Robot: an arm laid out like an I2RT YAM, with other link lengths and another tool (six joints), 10 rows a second.
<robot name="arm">
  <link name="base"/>
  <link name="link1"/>
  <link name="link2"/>
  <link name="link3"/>
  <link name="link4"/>
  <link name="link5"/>
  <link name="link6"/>
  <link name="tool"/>
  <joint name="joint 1" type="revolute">
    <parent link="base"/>
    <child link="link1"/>
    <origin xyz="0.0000 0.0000 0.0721" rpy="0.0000 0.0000 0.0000"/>
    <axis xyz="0 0 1"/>
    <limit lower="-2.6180" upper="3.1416"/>
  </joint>
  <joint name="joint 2" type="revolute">
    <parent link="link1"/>
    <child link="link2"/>
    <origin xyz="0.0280 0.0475 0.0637" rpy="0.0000 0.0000 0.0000"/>
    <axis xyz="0 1 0"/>
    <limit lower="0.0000" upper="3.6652"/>
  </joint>
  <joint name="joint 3" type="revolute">
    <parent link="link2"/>
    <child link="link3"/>
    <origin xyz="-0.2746 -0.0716 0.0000" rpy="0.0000 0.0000 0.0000"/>
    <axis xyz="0 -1 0"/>
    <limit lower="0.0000" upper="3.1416"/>
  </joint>
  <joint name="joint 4" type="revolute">
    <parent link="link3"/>
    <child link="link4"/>
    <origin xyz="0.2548 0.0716 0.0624" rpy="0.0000 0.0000 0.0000"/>
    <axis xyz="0 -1 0"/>
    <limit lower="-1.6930" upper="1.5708"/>
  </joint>
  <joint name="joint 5" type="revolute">
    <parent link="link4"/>
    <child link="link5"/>
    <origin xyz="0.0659 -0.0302 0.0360" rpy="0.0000 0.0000 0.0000"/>
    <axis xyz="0 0 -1"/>
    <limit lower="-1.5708" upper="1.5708"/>
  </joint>
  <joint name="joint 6" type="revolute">
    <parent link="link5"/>
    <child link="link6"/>
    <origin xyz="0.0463 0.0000 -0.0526" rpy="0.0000 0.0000 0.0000"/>
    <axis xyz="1 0 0"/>
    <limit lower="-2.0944" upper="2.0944"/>
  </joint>
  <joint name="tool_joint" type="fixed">
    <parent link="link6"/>
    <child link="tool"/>
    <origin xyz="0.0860 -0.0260 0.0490" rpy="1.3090 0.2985 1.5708"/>
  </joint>
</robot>
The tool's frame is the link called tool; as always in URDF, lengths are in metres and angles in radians.
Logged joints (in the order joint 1, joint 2, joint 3, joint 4, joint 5, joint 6), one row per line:
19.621, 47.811, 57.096, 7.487, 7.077, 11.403
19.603, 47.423, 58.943, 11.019, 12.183, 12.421
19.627, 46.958, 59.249, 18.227, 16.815, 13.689
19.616, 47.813, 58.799, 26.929, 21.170, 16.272
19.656, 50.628, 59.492, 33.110, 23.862, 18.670
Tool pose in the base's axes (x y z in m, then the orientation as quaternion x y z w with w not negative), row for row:
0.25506, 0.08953, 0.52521, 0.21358, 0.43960, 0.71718, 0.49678
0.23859, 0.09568, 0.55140, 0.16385, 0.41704, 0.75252, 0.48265
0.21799, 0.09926, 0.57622, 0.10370, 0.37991, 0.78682, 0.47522
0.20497, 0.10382, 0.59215, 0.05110, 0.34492, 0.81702, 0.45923
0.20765, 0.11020, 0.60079, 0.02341, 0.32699, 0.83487, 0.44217
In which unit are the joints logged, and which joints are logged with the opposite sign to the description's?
The joints are logged in degrees. Opposite sign: joint 5.
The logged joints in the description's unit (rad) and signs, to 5 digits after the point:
0.34245, 0.83446, 0.99651, 0.13067, -0.12352, 0.19902
0.34214, 0.82769, 1.02875, 0.19232, -0.21263, 0.21679
0.34256, 0.81957, 1.03409, 0.31812, -0.29348, 0.23892
0.34236, 0.83449, 1.02624, 0.47000, -0.36949, 0.28400
0.34306, 0.88363, 1.03833, 0.57788, -0.41647, 0.32585

